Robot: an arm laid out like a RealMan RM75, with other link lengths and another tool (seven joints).
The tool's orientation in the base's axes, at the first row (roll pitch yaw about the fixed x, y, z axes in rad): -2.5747, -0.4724, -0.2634
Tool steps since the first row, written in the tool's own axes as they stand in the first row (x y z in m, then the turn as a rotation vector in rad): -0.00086, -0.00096, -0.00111, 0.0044, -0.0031, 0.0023; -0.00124, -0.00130, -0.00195, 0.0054, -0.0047, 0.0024; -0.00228, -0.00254, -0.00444, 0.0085, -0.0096, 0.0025; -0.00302, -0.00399, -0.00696, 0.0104, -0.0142, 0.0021; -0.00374, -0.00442, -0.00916, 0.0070, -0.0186, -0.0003; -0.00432, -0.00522, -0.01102, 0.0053, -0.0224, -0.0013; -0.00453, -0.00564, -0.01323, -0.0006, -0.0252, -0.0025; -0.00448, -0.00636, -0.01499, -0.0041, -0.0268, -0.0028; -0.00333, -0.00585, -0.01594, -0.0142, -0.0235, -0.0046; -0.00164, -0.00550, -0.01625, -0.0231, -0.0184, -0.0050
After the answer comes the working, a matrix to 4 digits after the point.
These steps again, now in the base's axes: -0.00132, 0.00058, 0.00090, 0.0049, 0.0027, 0.0018; -0.00208, 0.00061, 0.00152, 0.0058, 0.0039, 0.0029; -0.00427, 0.00090, 0.00351, 0.0084, 0.0075, 0.0066; -0.00621, 0.00129, 0.00576, 0.0098, 0.0109, 0.0099; -0.00796, 0.00091, 0.00729, 0.0056, 0.0146, 0.0123; -0.00942, 0.00097, 0.00881, 0.0035, 0.0179, 0.0141; -0.01074, 0.00047, 0.01057, -0.0022, 0.0212, 0.0137; -0.01161, 0.00035, 0.01226, -0.0054, 0.0233, 0.0131; -0.01109, -0.00076, 0.01326, -0.0149, 0.0220, 0.0082; -0.00979, -0.00159, 0.01409, -0.0227, 0.0194, 0.0020
The tool's axes in the first row as the columns of a matrix, in the base's axes (rounded; the answer above uses it unrounded):
0.8598, 0.0163, 0.5104
-0.2318, -0.8781, 0.4186
0.4550, -0.4782, -0.7512

